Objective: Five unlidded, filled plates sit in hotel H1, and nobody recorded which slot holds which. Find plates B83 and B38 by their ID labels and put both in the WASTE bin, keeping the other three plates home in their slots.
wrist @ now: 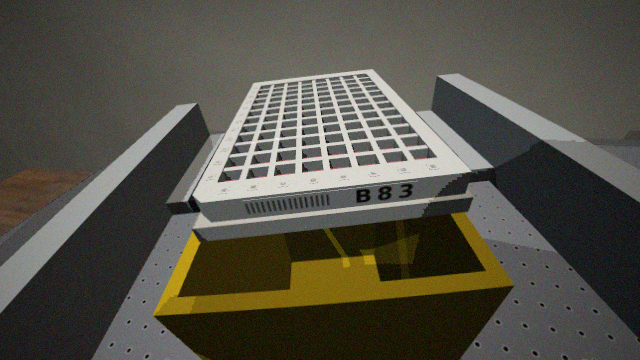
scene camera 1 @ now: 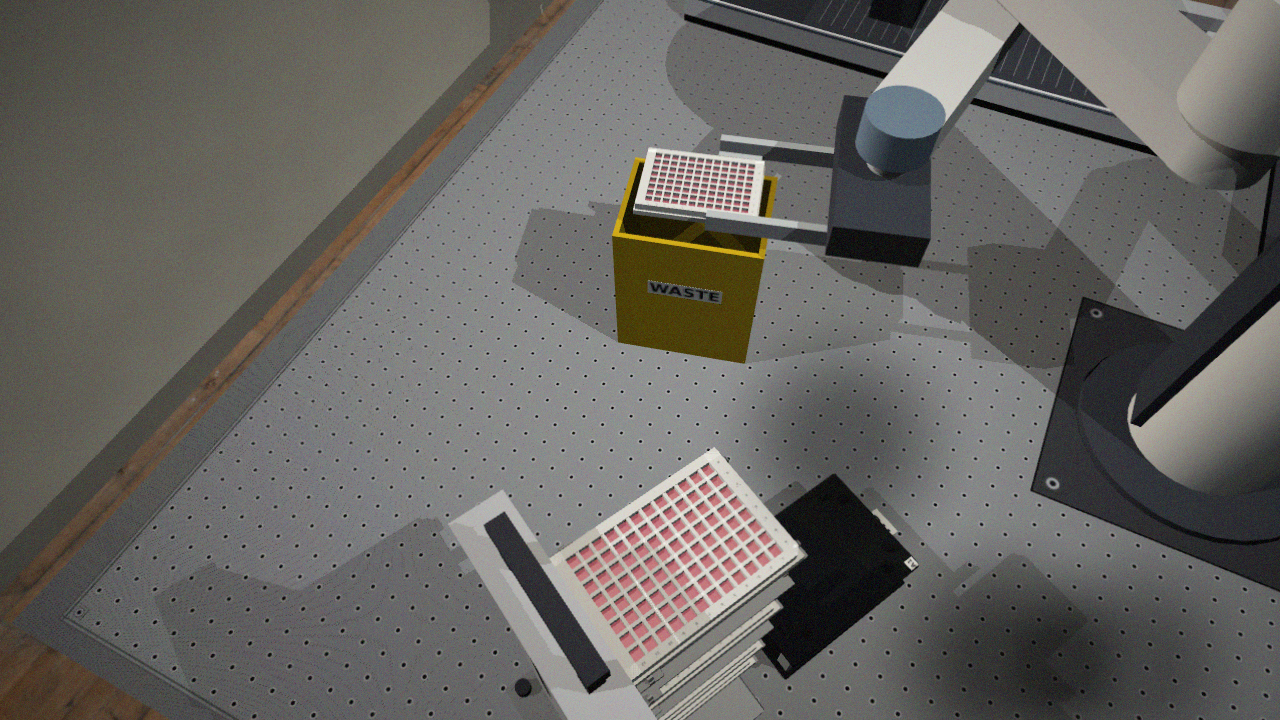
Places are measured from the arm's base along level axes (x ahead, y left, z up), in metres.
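Where they show: gripper, fingertip midpoint: (wrist: 318,111) (scene camera 1: 713,181); arm's base at its link origin: (scene camera 1: 1189,442).
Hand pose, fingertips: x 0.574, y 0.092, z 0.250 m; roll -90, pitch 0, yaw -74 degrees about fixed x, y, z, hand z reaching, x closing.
Each offset is from my fingertips to the top centre of the thing. "spot": to the spot under its first point.
My gripper (scene camera 1: 716,182) (wrist: 318,111) is shut on plate B83 @(0.012 m ahead, 0.004 m left, 0.003 m down) (scene camera 1: 684,183) (wrist: 330,122), a white plate with pink-filled wells. Its label B83 reads clearly on the near edge in the wrist view. The plate is held level over the opening of the yellow WASTE bin @(0.014 m ahead, 0.006 m left, 0.037 m down) (scene camera 1: 684,313) (wrist: 330,300). Part of the bin's inside shows below the plate; its far part is hidden. A stack of plates with a pink-filled plate @(0.154 m back, 0.428 m left, 0.151 m up) (scene camera 1: 680,564) on top stands at the front beside a light upright @(spot: 0.076 m back, 0.483 m left, 0.231 m up) (scene camera 1: 487,528) with a dark bar. No ID labels are readable there, so B38 cannot be told.
A black flat platform @(0.240 m back, 0.265 m left, 0.167 m down) (scene camera 1: 836,573) lies right of the stack. The robot's dark base plate (scene camera 1: 1065,429) is at the right. A long dark-decked unit (scene camera 1: 832,40) with pale rails runs along the back. The perforated table's edge and a wall are at the left.
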